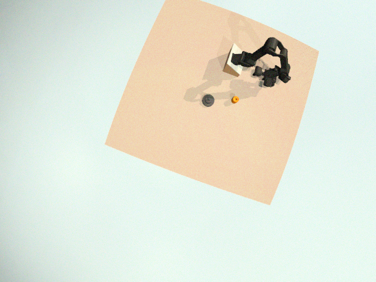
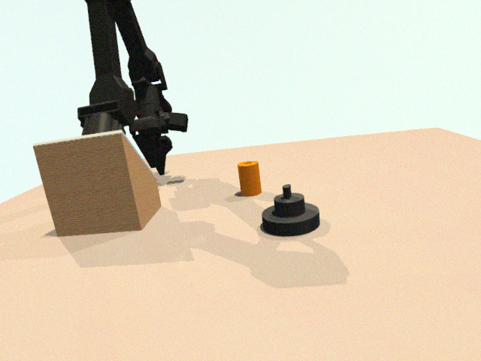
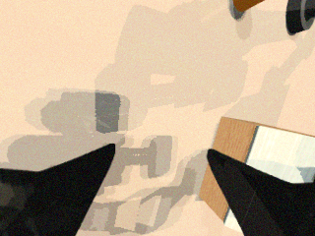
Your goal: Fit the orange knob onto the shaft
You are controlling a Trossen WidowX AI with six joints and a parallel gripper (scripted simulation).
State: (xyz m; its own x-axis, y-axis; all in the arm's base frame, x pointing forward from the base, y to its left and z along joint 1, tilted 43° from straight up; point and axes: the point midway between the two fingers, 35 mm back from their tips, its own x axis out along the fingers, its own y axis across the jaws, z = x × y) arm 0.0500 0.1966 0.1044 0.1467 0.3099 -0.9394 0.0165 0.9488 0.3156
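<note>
The orange knob lies 20 cm ahead of my gripper tip, 13 cm to the right of it and 1 cm below it. The rest, counted from my gripper tip: round pedestal 31 cm to the right, 25 cm ahead, 1 cm below.
</note>
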